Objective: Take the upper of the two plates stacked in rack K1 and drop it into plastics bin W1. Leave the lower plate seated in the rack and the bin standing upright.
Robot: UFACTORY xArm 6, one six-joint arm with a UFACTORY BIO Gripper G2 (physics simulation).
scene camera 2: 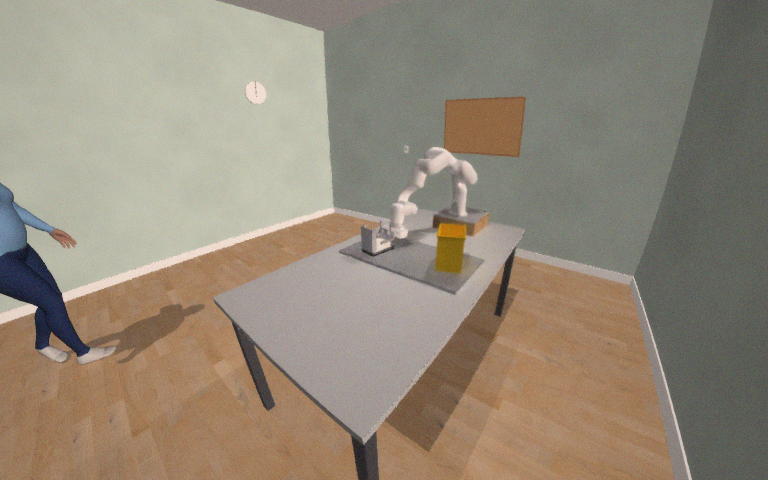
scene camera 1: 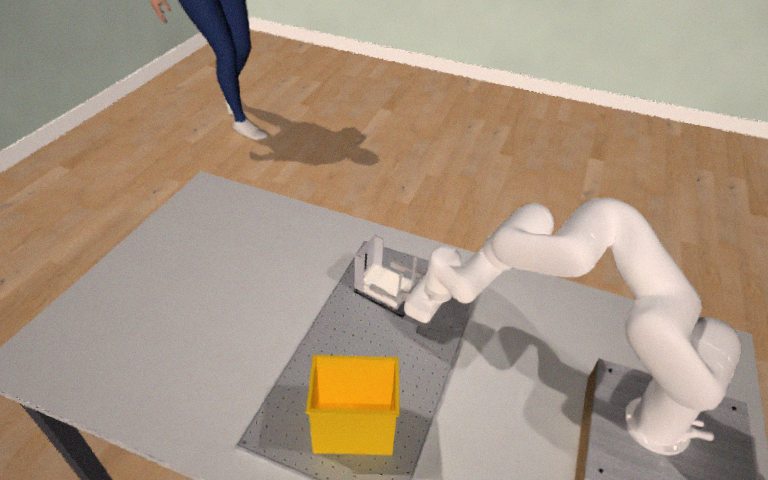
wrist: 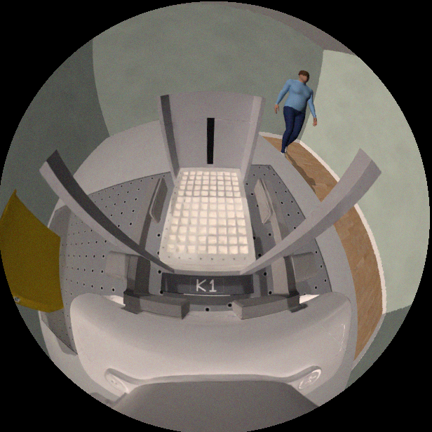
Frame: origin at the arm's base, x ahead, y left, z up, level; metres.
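Where they show: hand, its tool point: (scene camera 2: 377, 239) (scene camera 1: 387, 277); arm's base, origin of its link: (scene camera 2: 458, 213) (scene camera 1: 655, 425).
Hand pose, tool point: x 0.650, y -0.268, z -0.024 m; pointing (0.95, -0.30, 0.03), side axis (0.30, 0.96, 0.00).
Note:
Each offset is from my tool point to the top centre of the thing. "spot": to the spot under its first point. Level surfaces: height alone.
Rack K1 @(dx -0.003, dy +0.004, dz +0.087 m) (scene camera 1: 360, 274) (scene camera 2: 370, 240) (wrist: 172, 283) stands upright on the perforated board, with a tall slotted back wall and two front posts. A pale plate with a grid of wells @(spot: dx +0.021, dy -0.008, dz -0.014 m) (scene camera 1: 380, 277) (wrist: 210, 220) lies in it as the upper plate. The lower plate is hidden beneath it or cannot be told apart. My gripper (wrist: 210, 200) is partly open, with its fingers reaching between the posts, one on each side of the plate and apart from it in the wrist view. Nothing is held. The yellow plastics bin W1 @(dx -0.027, dy +0.405, dz +0.119 m) (scene camera 1: 352, 433) (scene camera 2: 450, 254) (wrist: 31, 260) stands upright.
The two front posts (wrist: 320, 215) rise close to the fingers, and the rack's back wall (wrist: 232, 132) stands beyond the plate. The perforated board @(dz -0.061 m) (scene camera 1: 339, 333) (scene camera 2: 413, 260) carries the rack and bin. A person (scene camera 1: 226, 50) (scene camera 2: 28, 271) (wrist: 297, 102) is on the floor beyond the table @(dz -0.074 m) (scene camera 2: 339, 322).

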